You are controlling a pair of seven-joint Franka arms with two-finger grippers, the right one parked.
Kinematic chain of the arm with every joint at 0, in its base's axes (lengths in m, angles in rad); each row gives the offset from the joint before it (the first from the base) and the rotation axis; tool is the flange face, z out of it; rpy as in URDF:
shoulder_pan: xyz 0 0 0.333 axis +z
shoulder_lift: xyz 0 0 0 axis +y
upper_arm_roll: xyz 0 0 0.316 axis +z
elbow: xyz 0.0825 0 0 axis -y
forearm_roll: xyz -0.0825 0 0.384 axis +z
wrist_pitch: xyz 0 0 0 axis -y
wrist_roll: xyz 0.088 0 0 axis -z
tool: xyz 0 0 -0.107 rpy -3.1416 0 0
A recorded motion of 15 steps. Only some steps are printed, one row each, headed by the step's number.
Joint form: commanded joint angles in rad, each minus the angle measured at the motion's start. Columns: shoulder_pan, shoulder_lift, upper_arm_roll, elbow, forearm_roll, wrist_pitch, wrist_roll.
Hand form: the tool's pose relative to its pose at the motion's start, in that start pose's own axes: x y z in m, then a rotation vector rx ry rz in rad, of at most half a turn. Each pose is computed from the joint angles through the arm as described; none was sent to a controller.
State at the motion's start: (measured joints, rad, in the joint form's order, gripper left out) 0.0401 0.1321 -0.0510 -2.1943 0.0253 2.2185 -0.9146
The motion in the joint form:
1: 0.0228 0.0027 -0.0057 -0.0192 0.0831 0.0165 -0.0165
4: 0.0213 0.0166 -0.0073 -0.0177 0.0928 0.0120 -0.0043
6: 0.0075 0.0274 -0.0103 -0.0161 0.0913 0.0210 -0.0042
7: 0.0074 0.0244 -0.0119 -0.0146 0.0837 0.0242 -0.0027
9: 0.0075 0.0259 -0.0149 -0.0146 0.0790 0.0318 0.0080
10: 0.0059 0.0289 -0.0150 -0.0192 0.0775 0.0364 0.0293
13: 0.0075 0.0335 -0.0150 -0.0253 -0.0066 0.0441 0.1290
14: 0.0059 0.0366 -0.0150 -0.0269 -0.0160 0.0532 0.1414
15: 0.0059 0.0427 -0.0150 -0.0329 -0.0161 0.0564 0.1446
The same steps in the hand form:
1: 0.0067 -0.0098 0.0085 0.0423 0.0460 0.0184
4: 0.0059 -0.0086 0.0156 0.0597 0.0406 0.0402
6: -0.0002 -0.0015 0.0197 0.0586 0.0403 0.0569
7: -0.0006 -0.0003 0.0172 0.0491 0.0404 0.0552
9: -0.0015 0.0015 0.0173 0.0418 0.0407 0.0661
10: -0.0028 0.0016 0.0205 0.0435 0.0372 0.0886
13: -0.0046 0.0018 0.0250 0.0047 -0.0165 0.1334
14: -0.0052 0.0029 0.0265 -0.0035 -0.0190 0.1413
15: -0.0061 0.0019 0.0320 0.0027 -0.0254 0.1446

